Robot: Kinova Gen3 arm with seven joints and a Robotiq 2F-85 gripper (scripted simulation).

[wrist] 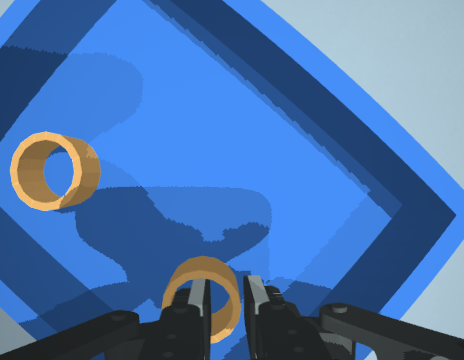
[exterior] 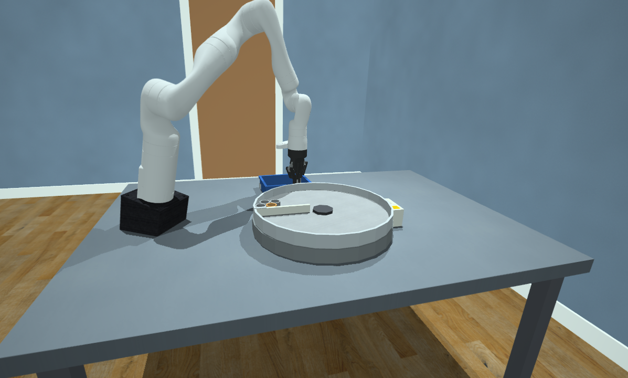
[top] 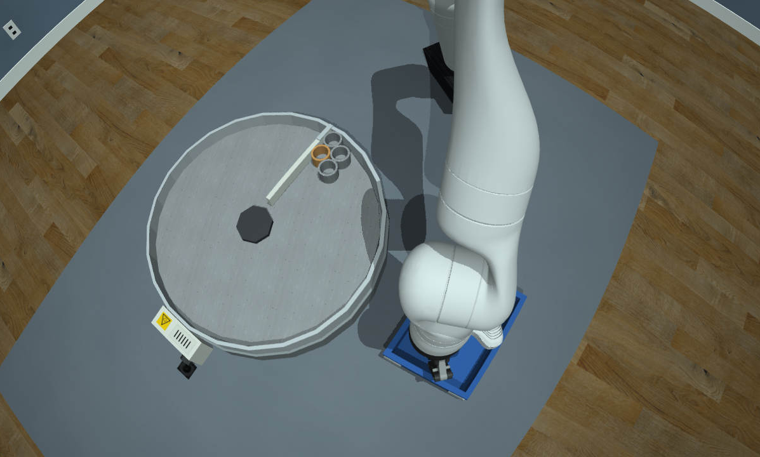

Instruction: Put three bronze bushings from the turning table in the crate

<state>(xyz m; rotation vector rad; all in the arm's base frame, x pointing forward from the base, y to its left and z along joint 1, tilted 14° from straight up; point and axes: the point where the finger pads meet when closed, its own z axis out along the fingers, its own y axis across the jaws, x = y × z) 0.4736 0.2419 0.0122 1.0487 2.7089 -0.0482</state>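
The blue crate lies 5 cm behind my hand, 2 cm to the left of it and 1 cm below it. The rest, counted from my hand: turning table 1 cm ahead, 34 cm to the right, 1 cm above.
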